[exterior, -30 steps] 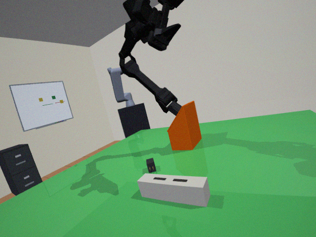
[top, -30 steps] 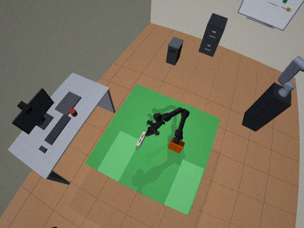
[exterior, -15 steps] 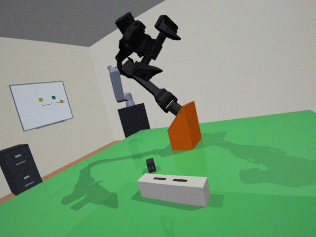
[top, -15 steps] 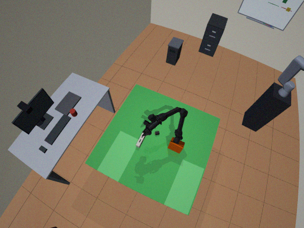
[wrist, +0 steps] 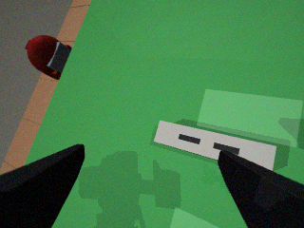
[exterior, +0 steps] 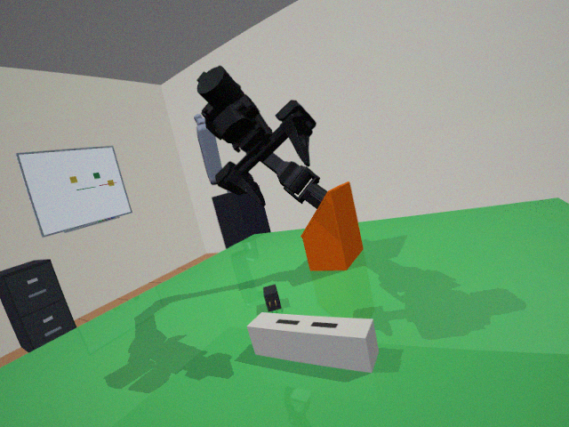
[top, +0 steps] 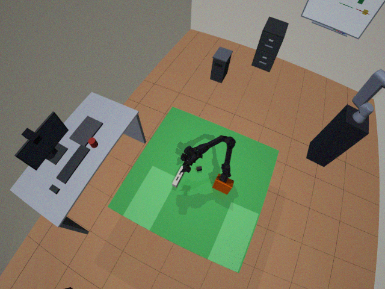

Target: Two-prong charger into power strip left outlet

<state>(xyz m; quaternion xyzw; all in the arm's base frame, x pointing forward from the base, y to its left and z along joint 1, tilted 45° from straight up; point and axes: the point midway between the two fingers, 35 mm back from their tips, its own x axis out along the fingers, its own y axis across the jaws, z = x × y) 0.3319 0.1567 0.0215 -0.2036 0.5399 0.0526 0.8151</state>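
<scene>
Right now my gripper tip is 25 cm above the two-prong charger, 16 cm to the left of it and 8 cm past it.
</scene>
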